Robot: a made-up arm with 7 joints. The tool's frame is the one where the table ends. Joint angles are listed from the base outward.
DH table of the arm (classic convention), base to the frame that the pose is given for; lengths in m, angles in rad. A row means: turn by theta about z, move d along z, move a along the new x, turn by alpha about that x. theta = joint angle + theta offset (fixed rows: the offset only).
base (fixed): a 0, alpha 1.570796, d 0.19, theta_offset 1.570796
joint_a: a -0.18, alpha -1.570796, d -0.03, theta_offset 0
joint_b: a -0.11, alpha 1.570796, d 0.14, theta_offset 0
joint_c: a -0.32, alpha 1.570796, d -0.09, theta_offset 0
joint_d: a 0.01, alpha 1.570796, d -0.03, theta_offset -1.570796
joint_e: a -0.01, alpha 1.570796, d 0.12, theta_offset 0
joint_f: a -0.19, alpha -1.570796, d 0.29, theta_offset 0
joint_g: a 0.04, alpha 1.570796, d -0.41, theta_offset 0
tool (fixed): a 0, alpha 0, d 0.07, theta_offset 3.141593
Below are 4 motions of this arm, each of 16 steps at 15 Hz.
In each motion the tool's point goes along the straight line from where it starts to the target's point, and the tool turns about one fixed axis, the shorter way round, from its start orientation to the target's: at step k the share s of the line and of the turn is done. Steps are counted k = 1, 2, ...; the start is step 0. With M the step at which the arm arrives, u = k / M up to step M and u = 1 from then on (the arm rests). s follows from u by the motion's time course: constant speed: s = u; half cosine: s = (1 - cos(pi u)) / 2; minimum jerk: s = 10 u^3 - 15 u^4 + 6 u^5.
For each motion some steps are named. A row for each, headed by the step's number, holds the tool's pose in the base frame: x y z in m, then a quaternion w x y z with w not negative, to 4 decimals.
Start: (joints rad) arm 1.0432 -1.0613 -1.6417 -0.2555 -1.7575 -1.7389 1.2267
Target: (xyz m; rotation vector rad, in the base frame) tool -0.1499 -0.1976 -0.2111 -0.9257 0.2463 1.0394
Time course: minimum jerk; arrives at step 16
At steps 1, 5, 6, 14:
1: -0.3666 -0.9092 0.0726 0.2864 -0.7811 0.4601 0.3102
5: -0.3280 -0.7824 0.0221 0.3900 -0.7434 0.4112 0.3552
6: -0.3073 -0.7145 -0.0050 0.4429 -0.7181 0.3822 0.3769
14: -0.1534 -0.2090 -0.2065 0.7554 -0.4334 0.1197 0.4766

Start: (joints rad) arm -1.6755 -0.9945 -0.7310 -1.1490 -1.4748 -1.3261 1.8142
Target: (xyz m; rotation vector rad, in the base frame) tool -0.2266 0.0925 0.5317 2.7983 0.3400 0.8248
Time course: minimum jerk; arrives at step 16
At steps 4, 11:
4: -0.3287 0.0142 0.7347 0.0714 0.9602 -0.2494 -0.1035
11: -0.2471 0.0768 0.5725 0.0980 0.9729 0.0412 0.2055

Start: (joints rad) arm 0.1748 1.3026 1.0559 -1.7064 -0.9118 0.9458 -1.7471
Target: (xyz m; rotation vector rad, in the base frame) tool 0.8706 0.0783 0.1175 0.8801 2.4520 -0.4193
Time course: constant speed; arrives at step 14
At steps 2, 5, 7, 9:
2: 0.4384 -0.6363 0.1670 0.1341 0.6737 0.4868 -0.5396
5: 0.5464 -0.4577 0.1546 0.1713 0.6106 0.6209 -0.4608
7: 0.6185 -0.3386 0.1464 0.1933 0.5583 0.7003 -0.4006
9: 0.6905 -0.2195 0.1381 0.2128 0.4988 0.7705 -0.3350

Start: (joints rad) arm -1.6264 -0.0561 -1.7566 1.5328 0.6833 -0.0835 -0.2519
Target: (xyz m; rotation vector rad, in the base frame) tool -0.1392 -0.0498 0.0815 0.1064 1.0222 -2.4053
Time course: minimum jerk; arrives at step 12
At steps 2, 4, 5, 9, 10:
2: 0.1610 0.2629 -0.0060 0.2400 0.6478 0.6732 -0.2637
4: 0.1067 0.2064 0.0098 0.2621 0.5678 0.6609 -0.4148
5: 0.0642 0.1621 0.0222 0.2739 0.4931 0.6375 -0.5248
9: -0.1070 -0.0162 0.0721 0.2699 0.1175 0.4325 -0.8522
10: -0.1282 -0.0383 0.0783 0.2637 0.0662 0.3968 -0.8767

